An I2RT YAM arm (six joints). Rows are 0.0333 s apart.
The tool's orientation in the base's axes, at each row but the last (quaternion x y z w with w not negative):
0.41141, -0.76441, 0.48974, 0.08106
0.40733, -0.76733, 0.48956, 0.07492
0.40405, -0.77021, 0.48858, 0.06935
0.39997, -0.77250, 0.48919, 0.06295
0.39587, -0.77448, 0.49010, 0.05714
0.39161, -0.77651, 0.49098, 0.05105
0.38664, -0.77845, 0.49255, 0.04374
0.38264, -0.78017, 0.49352, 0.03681
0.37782, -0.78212, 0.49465, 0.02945
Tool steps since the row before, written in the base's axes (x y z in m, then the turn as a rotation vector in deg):
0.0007, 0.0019, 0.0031, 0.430, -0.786, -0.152
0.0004, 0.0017, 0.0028, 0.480, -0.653, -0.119
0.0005, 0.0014, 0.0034, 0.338, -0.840, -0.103
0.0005, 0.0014, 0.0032, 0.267, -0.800, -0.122
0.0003, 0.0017, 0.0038, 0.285, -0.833, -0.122
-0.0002, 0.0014, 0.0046, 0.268, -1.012, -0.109
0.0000, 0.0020, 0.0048, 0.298, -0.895, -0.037
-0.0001, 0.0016, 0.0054, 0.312, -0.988, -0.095
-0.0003, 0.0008, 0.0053, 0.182, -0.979, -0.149
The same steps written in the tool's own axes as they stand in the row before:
0.0001, -0.0023, -0.0029, 0.073, -0.344, 0.838
0.0002, -0.0019, -0.0027, -0.016, -0.376, 0.727
0.0006, -0.0024, -0.0027, 0.190, -0.326, 0.829
0.0004, -0.0023, -0.0026, 0.206, -0.257, 0.786
0.0007, -0.0026, -0.0032, 0.212, -0.275, 0.818
0.0015, -0.0029, -0.0035, 0.330, -0.311, 0.950
0.0010, -0.0031, -0.0041, 0.276, -0.358, 0.829
0.0015, -0.0036, -0.0041, 0.293, -0.345, 0.937
0.0020, -0.0036, -0.0034, 0.358, -0.221, 0.915

